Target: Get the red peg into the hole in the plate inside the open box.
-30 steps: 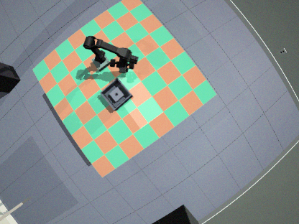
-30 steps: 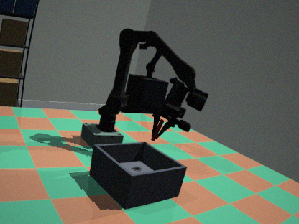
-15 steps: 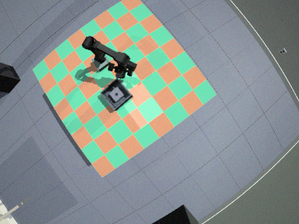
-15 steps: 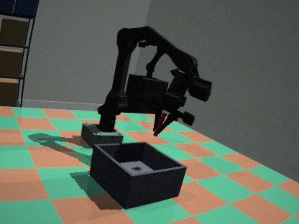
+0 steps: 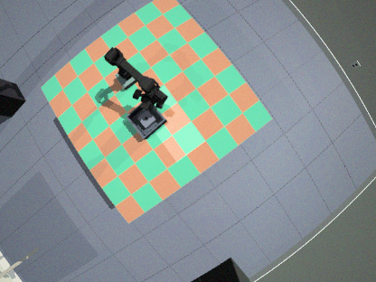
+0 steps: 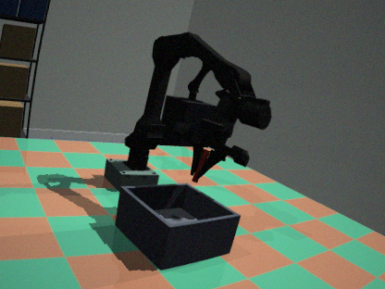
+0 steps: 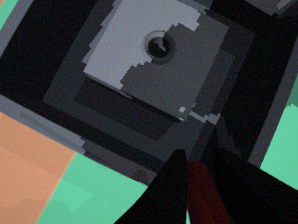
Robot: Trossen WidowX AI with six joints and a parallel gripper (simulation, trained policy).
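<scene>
Right now the red peg is 20 mm to the left of my gripper tip, 20 mm above it and 10 mm behind it. The rest, counted from my gripper tip: grey plate (90 mm below, 60 mm to the right, 40 mm ahead); dark box (110 mm below, 60 mm to the right, 40 mm ahead).
</scene>
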